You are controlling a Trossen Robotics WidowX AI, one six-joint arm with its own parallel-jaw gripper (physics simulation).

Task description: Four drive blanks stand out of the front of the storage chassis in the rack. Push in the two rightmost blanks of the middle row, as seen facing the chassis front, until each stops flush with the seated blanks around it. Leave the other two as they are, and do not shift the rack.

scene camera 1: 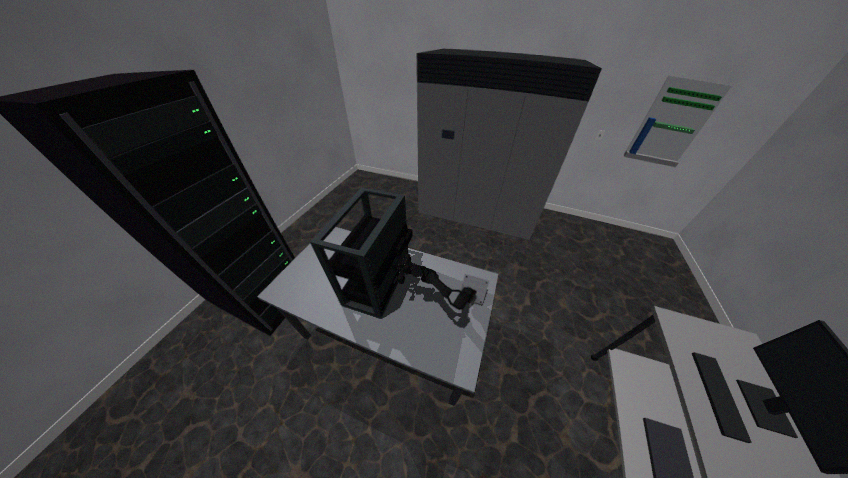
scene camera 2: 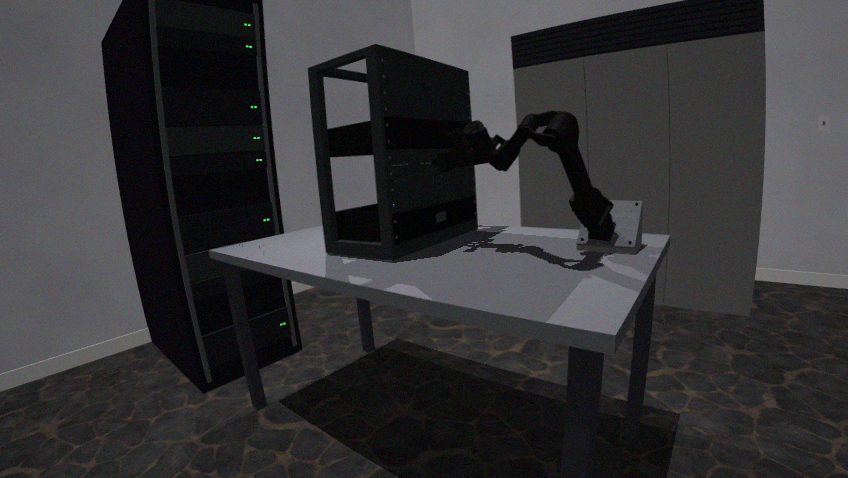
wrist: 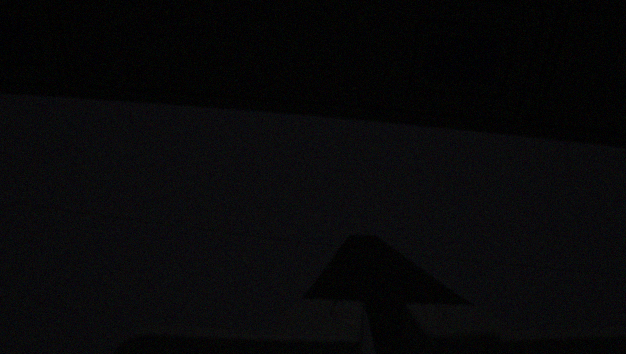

In view: a rack [scene camera 2: 414,102].
The rack also shows in scene camera 1 [scene camera 1: 365,257].
